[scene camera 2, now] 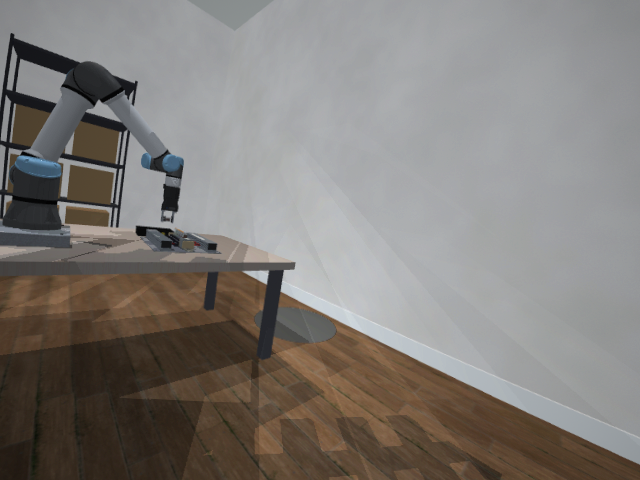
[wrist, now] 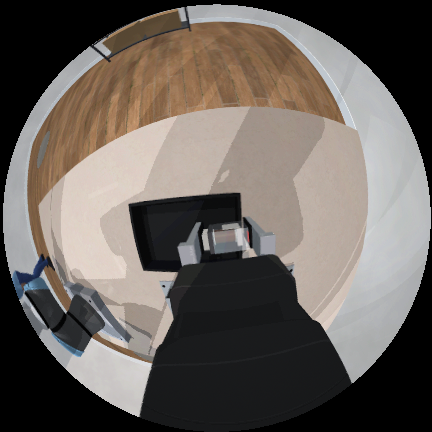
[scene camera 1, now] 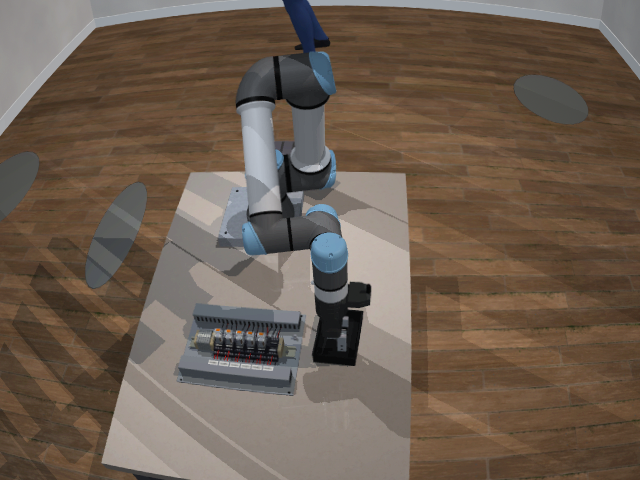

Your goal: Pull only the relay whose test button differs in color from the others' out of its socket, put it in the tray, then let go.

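Where they show: gripper, fingertip midpoint: (scene camera 2: 166, 222) (wrist: 223, 228) (scene camera 1: 343, 342); arm's base, link origin: (scene camera 2: 33, 226) (wrist: 88, 310).
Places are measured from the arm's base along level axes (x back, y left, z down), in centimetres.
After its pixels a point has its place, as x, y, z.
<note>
My gripper (scene camera 1: 343, 332) {-49.1, 27.2, -3.3} (scene camera 2: 167, 215) {-49.1, 27.2, -3.3} (wrist: 223, 228) {-49.1, 27.2, -3.3} is shut on a relay with a clear housing. The relay (wrist: 227, 240) {-49.3, 27.1, -6.5} sits between the two grey fingers, with a small red patch near the right finger; its test button cannot be made out. The gripper points down and holds it above the black tray (scene camera 1: 333, 359) {-51.5, 24.9, 1.6} (wrist: 162, 232) {-39.2, 25.6, 3.6}, over the tray's right part in the wrist view. The tray's visible floor is bare. Several relays (scene camera 1: 238, 341) {-50.4, 0.1, -1.7} with orange buttons stand in a row in their sockets. The socket at the row's right end (scene camera 1: 272, 345) {-49.0, 8.7, 0.7} has no relay.
The grey panel (scene camera 1: 299, 356) {-49.8, 15.7, 3.7} with the sockets lies left of the tray in scene camera 1. It bears two raised slotted wire ducts (scene camera 1: 247, 314) {-40.1, 0.4, -0.4} (scene camera 1: 235, 373) {-59.9, 0.8, -0.4}, one behind and one in front of the row. Tan end pieces flank the row. The table (scene camera 1: 361, 444) {-75.8, 34.3, 3.9} carries all this.
</note>
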